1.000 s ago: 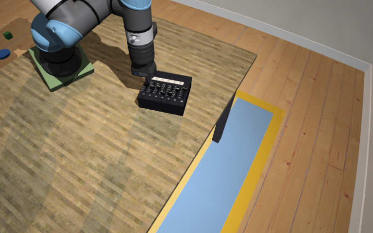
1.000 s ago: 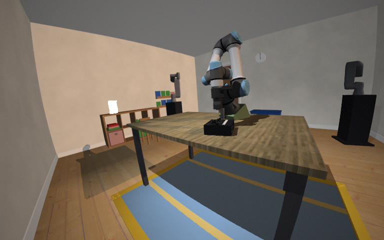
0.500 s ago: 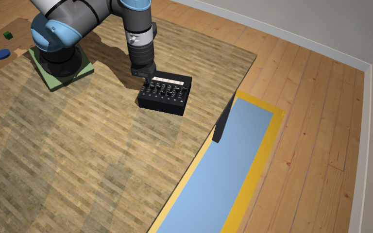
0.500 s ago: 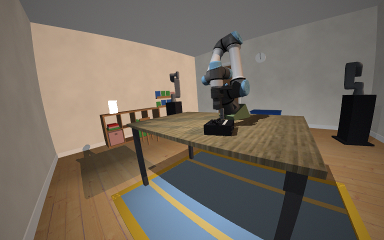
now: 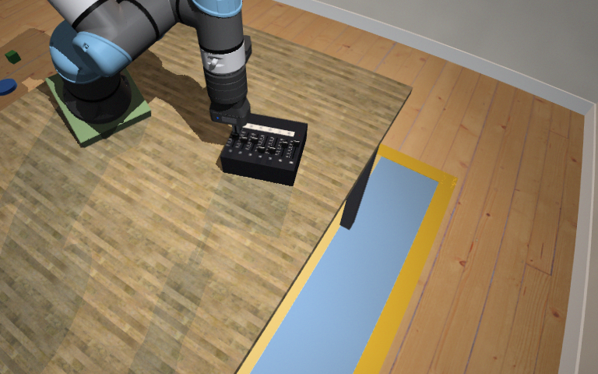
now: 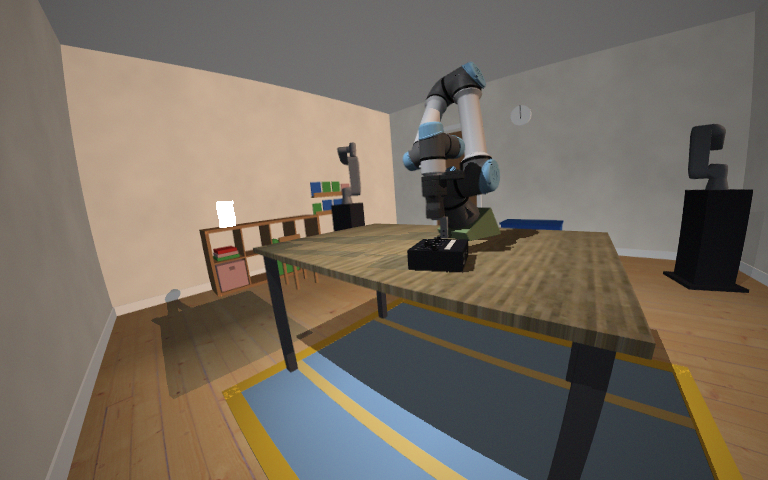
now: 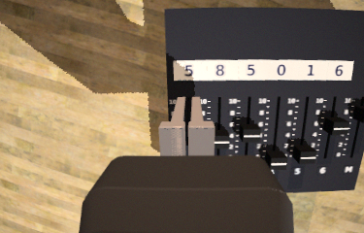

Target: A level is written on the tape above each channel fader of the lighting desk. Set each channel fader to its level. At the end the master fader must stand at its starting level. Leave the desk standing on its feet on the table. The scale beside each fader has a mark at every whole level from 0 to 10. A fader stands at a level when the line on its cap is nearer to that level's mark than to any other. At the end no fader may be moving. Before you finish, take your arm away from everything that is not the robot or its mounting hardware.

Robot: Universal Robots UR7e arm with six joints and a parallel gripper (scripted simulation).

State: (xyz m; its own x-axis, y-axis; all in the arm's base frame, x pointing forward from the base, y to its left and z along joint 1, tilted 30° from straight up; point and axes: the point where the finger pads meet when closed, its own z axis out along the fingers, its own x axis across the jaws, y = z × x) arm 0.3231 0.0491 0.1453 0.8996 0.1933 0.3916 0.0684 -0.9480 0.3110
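Right now my hand is 90 mm short of the channel 5 fader cap, 30 mm to the left of it and 10 mm above it. From my hand the other things lie so: channel 6 fader cap: 110 mm ahead, 10 mm below; master fader cap: 130 mm ahead, 10 mm to the left, 10 mm below.
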